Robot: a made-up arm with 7 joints.
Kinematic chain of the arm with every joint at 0, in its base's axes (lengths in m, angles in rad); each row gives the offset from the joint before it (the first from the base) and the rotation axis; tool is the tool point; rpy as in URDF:
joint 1: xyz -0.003 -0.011 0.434 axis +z
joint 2: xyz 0 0.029 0.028 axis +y
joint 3: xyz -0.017 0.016 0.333 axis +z
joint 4: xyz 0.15 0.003 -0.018 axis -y
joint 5: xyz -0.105 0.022 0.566 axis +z
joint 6: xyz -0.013 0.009 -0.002 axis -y
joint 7: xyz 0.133 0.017 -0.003 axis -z
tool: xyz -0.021 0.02 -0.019 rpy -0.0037 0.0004 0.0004
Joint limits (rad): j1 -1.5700..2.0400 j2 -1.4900..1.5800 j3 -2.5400..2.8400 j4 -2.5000..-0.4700 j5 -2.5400..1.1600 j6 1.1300..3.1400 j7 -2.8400..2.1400
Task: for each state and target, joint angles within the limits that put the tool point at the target. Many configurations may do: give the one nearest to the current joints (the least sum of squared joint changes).
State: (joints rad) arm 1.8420 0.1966 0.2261 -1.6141 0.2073 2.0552 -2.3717
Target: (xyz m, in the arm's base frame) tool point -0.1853 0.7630 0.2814
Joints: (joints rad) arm 1.7067 0.3360 0.0232 -2.1029 0.2308 1.9782 -2.3380
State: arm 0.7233 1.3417 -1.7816 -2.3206 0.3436 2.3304 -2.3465
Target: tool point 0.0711 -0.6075 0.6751
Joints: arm 0.4916 1.4084 -1.9669 -2.5000 0.3519 1.6280 -2.1620
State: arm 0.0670 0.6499 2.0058 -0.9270 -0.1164 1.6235 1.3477
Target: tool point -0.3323 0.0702 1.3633
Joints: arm 0.4787 0.8310 2.8400 -1.4841 -0.0740 1.2257 1.2383
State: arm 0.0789 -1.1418 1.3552 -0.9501 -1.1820 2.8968 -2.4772
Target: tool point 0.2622 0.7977 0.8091
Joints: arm -0.5900 -0.9329 1.1598 -1.6722 -1.3504 2.9416 -2.4588
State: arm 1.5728 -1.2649 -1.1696 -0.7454 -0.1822 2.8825 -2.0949
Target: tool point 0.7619 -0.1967 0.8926
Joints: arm 1.9287 -1.2005 -1.2824 -1.5452 -0.1976 3.0488 -2.0300
